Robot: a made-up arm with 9 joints. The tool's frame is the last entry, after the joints. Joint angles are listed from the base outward.
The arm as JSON. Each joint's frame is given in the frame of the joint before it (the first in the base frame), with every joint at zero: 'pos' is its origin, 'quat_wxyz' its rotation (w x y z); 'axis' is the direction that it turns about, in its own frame. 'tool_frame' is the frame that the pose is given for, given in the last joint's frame.
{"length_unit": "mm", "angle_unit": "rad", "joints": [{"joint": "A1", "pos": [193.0, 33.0, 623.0], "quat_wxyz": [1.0, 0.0, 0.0, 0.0], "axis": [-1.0, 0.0, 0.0]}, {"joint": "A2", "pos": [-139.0, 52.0, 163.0], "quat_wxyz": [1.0, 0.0, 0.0, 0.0], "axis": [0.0, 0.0, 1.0]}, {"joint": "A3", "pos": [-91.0, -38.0, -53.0], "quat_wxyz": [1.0, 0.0, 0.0, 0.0], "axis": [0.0, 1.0, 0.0]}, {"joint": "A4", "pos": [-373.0, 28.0, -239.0], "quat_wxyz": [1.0, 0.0, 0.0, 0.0], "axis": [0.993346, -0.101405, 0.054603]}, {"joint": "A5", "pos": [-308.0, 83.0, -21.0], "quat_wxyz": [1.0, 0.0, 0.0, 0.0], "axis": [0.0, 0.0, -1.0]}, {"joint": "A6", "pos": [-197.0, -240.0, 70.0], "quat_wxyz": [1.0, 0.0, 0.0, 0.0], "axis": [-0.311, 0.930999, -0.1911]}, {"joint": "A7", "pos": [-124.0, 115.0, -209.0], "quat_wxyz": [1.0, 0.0, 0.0, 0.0], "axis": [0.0, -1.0, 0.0]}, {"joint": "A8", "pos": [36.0, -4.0, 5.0], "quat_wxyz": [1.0, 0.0, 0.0, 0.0], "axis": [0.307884, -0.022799, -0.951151]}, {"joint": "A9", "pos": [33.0, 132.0, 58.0], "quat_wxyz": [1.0, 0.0, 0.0, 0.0], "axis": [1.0, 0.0, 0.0]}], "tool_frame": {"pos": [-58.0, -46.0, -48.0], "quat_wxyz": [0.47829, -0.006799, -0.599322, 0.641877]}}
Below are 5 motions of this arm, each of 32 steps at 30 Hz.
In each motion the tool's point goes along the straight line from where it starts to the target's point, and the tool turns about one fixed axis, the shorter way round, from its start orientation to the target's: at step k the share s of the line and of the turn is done. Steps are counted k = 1, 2, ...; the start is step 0. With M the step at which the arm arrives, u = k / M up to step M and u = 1 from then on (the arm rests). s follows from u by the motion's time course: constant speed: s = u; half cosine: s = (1 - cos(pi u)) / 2; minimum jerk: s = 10 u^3 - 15 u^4 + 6 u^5.
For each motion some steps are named. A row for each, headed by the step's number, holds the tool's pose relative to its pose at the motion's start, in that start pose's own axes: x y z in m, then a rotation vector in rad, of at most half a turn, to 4 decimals.
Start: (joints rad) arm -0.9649 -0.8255 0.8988 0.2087 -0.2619 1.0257 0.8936 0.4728 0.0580
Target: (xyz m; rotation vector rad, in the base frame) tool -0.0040 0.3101 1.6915 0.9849 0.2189 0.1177
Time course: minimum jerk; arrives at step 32
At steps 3, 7, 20, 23, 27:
3: 0.0019 0.0006 -0.0054 0.0001 0.0072 -0.0031
7: 0.0198 0.0064 -0.0556 0.0010 0.0740 -0.0321
20: 0.1955 0.0634 -0.5497 0.0100 0.7310 -0.3176
23: 0.2321 0.0753 -0.6528 0.0118 0.8682 -0.3772
27: 0.2616 0.0849 -0.7358 0.0133 0.9785 -0.4251

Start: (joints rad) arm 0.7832 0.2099 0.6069 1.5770 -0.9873 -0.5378 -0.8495 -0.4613 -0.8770
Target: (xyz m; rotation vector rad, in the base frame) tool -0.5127 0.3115 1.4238 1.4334 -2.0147 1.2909
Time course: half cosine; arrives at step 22
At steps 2, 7, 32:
2: -0.0068 -0.0139 0.0029 -0.0158 -0.0066 -0.0163
7: -0.0775 -0.1573 0.0326 -0.1788 -0.0743 -0.1844
32: -0.3374 -0.6848 0.1420 -0.7784 -0.3236 -0.8028

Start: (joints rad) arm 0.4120 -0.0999 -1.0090 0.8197 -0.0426 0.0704 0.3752 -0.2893 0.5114
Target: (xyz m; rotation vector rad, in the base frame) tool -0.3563 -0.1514 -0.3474 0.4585 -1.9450 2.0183
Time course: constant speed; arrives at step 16
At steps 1, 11, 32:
1: 0.0066 -0.0011 -0.0037 0.0205 0.0351 -0.0459
11: 0.0722 -0.0118 -0.0402 0.2257 0.3861 -0.5047
32: 0.1050 -0.0171 -0.0585 0.3283 0.5617 -0.7342

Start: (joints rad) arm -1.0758 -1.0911 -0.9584 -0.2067 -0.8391 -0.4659 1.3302 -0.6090 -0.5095
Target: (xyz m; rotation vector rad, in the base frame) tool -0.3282 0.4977 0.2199 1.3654 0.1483 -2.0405
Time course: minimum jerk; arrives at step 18
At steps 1, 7, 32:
1: -0.0001 0.0004 0.0004 -0.0002 -0.0018 0.0009
7: -0.0260 0.0769 0.0782 -0.0433 -0.3473 0.1793
32: -0.0870 0.2577 0.2619 -0.1451 -1.1639 0.6007

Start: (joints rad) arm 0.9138 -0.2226 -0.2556 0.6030 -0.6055 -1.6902 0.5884 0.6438 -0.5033
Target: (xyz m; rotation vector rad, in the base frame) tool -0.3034 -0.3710 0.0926 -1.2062 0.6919 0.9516
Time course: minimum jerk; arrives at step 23
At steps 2, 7, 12, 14, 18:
2: -0.0017 -0.0009 0.0021 -0.0085 -0.0091 -0.0046
7: -0.0503 -0.0255 0.0617 -0.2492 -0.2675 -0.1357
12: -0.1611 -0.0817 0.1974 -0.7977 -0.8566 -0.4346
14: -0.2078 -0.1053 0.2547 -1.0290 -1.1049 -0.5606
18: -0.2764 -0.1401 0.3388 -1.3689 -1.4698 -0.7458

